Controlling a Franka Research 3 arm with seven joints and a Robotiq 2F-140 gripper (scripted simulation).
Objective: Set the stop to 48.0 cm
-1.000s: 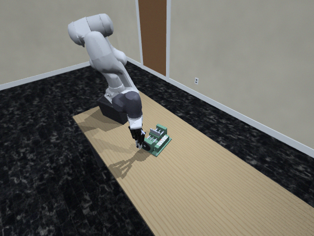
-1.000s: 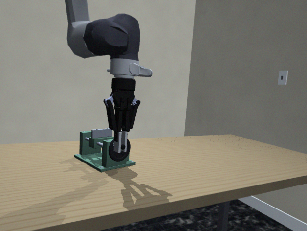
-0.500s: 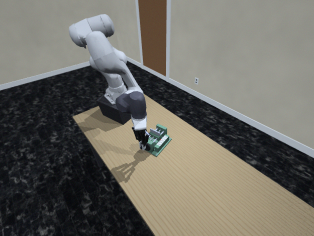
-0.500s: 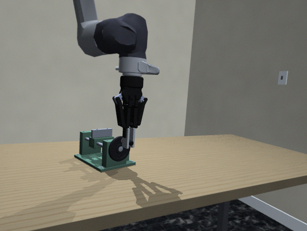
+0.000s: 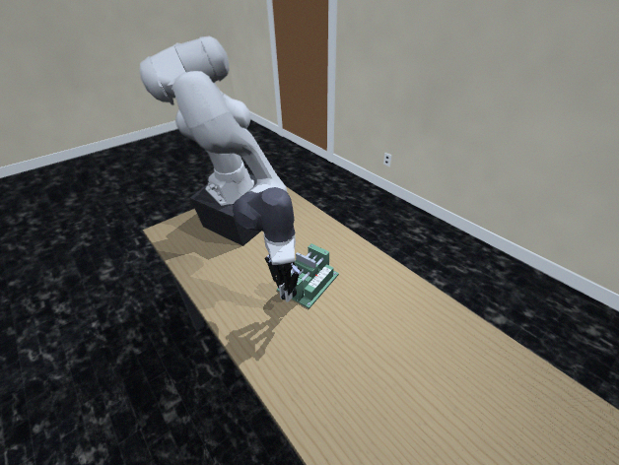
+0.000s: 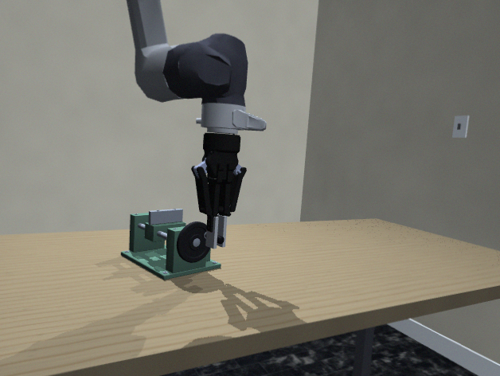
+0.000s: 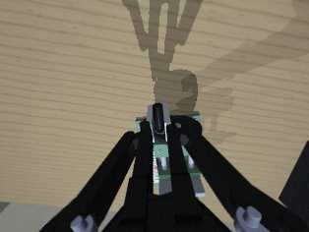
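The black handwheel lies 2 cm to the left of my hand, 2 cm below it and 1 cm behind it. Round my hand: stop block (15 cm to the left, 3 cm behind, 1 cm below).
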